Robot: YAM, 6 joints.
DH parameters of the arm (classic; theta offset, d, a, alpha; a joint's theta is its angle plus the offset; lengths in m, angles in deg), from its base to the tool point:
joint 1: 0 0.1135 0.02 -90
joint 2: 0 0 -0.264 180
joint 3: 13.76 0 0.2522 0
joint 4: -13.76 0 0.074 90
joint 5: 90 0 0 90
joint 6: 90 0.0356 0 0
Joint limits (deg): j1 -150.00..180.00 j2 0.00..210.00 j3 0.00..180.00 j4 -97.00..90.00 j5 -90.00..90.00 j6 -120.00..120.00
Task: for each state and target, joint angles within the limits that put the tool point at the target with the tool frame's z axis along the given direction. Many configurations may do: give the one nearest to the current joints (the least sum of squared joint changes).
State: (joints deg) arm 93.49 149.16 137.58 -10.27 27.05 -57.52
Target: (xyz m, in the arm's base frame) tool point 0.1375 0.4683 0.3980 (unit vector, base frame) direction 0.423 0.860 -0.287
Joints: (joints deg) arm 74.37 118.51 124.28 -22.71 10.11 -57.52
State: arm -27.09 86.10 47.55 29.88 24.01 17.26
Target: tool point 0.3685 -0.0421 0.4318 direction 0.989 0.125 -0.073
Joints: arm -7.95 89.65 90.24 -4.93 -15.11 17.26
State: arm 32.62 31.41 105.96 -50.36 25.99 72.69
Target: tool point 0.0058 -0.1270 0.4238 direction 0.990 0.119 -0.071
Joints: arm 77.35 17.04 87.47 -82.47 70.09 72.69
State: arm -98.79 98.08 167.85 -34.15 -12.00 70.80
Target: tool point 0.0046 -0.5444 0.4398 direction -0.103 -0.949 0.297
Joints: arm -89.07 138.33 152.49 3.25 6.80 70.80
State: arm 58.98 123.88 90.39 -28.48 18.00 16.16
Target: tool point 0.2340 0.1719 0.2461 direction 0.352 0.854 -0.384
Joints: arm 32.58 76.09 44.67 4.50 -32.00 16.16
